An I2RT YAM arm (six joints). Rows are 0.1 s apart.
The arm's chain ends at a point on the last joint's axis. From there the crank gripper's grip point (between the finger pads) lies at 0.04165 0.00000 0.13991 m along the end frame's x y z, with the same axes.
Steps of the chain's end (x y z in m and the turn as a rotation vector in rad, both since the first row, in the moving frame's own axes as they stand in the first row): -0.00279, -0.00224, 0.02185, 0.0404, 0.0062, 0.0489; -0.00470, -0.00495, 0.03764, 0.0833, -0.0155, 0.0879; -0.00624, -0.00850, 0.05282, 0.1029, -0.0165, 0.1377; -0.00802, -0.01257, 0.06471, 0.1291, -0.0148, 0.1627; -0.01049, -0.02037, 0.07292, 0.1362, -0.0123, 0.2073; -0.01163, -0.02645, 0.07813, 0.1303, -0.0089, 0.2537; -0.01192, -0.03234, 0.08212, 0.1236, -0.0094, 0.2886; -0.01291, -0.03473, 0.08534, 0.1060, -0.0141, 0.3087; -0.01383, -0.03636, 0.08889, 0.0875, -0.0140, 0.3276; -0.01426, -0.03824, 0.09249, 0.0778, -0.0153, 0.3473; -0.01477, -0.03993, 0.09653, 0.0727, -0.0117, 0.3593; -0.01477, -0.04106, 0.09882, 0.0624, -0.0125, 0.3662
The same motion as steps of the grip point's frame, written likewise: -0.00184, -0.00583, 0.02152, 0.0404, 0.0062, 0.0489; -0.00652, -0.01305, 0.03793, 0.0833, -0.0155, 0.0879; -0.00795, -0.01731, 0.05304, 0.1029, -0.0165, 0.1377; -0.00917, -0.02398, 0.06458, 0.1291, -0.0148, 0.1627; -0.01112, -0.03090, 0.07271, 0.1362, -0.0123, 0.2073; -0.01189, -0.03419, 0.07799, 0.1303, -0.0089, 0.2537; -0.01246, -0.03774, 0.08218, 0.1236, -0.0094, 0.2886; -0.01455, -0.03700, 0.08580, 0.1060, -0.0141, 0.3087; -0.01598, -0.03533, 0.08951, 0.0875, -0.0140, 0.3276; -0.01698, -0.03513, 0.09324, 0.0778, -0.0153, 0.3473; -0.01722, -0.03555, 0.09717, 0.0727, -0.0117, 0.3593; -0.01766, -0.03502, 0.09952, 0.0624, -0.0125, 0.3662
